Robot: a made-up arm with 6 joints. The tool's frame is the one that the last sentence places. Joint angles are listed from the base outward.
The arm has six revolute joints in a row. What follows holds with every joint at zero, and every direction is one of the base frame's.
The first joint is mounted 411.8 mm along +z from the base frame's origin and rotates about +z.
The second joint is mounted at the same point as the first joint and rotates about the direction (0, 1, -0.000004).
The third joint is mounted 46.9 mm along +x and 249.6 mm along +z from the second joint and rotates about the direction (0, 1, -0.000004).
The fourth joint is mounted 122.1 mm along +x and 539.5 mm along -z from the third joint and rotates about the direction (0, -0.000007, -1).
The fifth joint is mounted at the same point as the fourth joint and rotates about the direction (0, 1, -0.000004).
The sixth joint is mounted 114.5 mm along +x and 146.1 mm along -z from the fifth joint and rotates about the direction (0, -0.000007, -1).
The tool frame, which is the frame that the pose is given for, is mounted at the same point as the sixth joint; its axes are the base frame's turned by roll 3.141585, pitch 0 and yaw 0 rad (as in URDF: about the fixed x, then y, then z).
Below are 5 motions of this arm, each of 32 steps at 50 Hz.
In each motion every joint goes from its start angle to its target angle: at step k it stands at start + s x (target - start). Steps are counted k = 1, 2, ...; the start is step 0. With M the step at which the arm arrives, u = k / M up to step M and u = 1 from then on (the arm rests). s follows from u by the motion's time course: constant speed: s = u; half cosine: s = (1 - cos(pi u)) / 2; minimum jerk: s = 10 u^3 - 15 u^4 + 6 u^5.
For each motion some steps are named. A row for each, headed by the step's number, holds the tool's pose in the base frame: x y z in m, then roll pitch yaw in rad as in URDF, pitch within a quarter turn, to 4 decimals.
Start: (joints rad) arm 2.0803 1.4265 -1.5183 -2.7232 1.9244 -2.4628
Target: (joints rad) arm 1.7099 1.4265 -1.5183 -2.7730 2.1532 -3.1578
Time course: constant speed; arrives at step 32
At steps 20, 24, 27, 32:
20: -0.0972 0.5924 -0.1402 -0.4054 -0.9304 -1.2099
24: -0.0706 0.5968 -0.1348 -0.2758 -0.9330 -1.4038
27: -0.0505 0.5992 -0.1308 -0.1808 -0.9270 -1.5487
32: -0.0169 0.6015 -0.1241 -0.0328 -0.9027 -1.7832

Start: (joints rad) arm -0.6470 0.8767 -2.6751 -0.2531 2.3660 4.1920
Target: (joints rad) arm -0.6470 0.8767 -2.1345 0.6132 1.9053 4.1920
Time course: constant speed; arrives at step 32
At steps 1, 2, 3, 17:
1: 0.5659 -0.4793 0.5875 -2.5431 -0.0696 1.3103
2: 0.5717 -0.4777 0.5779 -2.5504 -0.0946 1.3193
3: 0.5774 -0.4759 0.5684 -2.5581 -0.1197 1.3277
17: 0.6437 -0.4387 0.4438 -2.6934 -0.4751 1.3869

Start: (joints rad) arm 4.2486 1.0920 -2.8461 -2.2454 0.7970 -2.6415
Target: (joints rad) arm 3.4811 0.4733 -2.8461 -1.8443 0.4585 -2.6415
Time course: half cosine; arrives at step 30
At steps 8, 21, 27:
8: -0.5070 -0.7351 0.8387 -0.9414 0.1907 1.9418
21: -0.5810 -0.3426 1.1314 -0.7289 0.4343 1.8123
27: -0.5391 -0.2393 1.2001 -0.6307 0.4668 1.8079

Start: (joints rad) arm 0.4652 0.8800 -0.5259 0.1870 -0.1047 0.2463
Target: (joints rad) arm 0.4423 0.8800 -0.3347 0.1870 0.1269 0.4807
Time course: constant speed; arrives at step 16
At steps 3, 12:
3: 0.1798 0.0637 -0.1852 2.9759 0.2866 -0.0381
12: 0.0883 0.0210 -0.1815 2.8029 0.4619 -0.2447

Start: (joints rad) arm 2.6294 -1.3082 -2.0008 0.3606 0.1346 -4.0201
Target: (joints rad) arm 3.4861 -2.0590 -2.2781 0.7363 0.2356 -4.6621
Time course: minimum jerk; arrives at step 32
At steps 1, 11, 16, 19, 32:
1: 0.4980 -0.2419 1.1766 -0.0204 -0.0597 2.1083
11: 0.6811 -0.1840 1.0492 0.0883 -0.2508 2.2200
16: 0.8492 -0.0266 0.8543 0.2714 -0.4622 2.3091
19: 0.9067 0.1052 0.7154 0.4250 -0.5740 2.3294
32: 0.8928 0.3755 0.4289 0.8184 -0.7121 2.2801

